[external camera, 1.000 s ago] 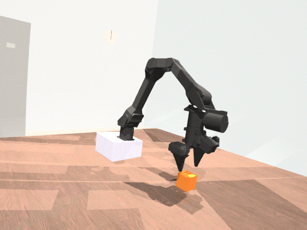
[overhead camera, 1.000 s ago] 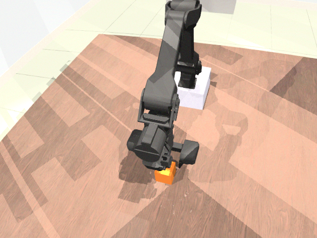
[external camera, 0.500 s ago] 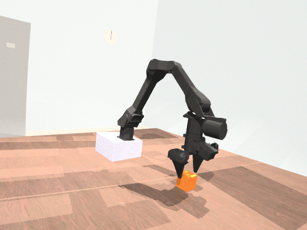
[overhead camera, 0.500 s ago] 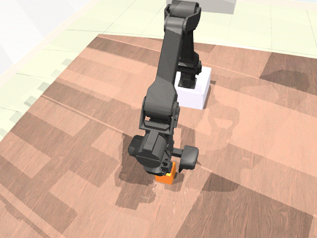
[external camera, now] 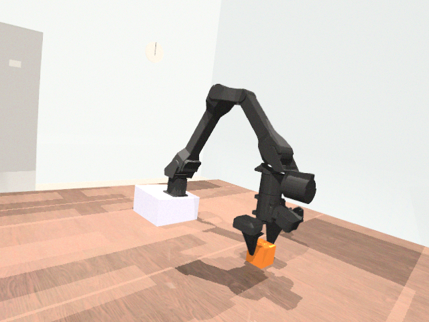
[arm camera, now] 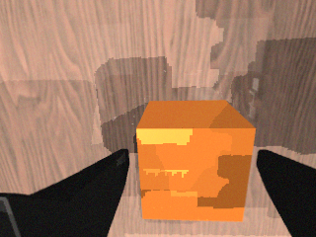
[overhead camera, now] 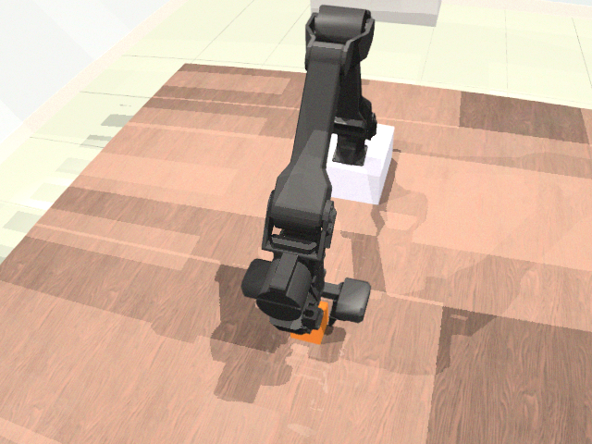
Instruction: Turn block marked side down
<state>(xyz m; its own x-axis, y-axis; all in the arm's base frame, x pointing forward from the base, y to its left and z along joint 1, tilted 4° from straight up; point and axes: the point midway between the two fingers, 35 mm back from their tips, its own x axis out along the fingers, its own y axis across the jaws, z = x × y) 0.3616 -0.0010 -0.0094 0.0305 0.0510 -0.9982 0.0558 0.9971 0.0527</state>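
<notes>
My gripper tip is 10 mm past the block.
</notes>
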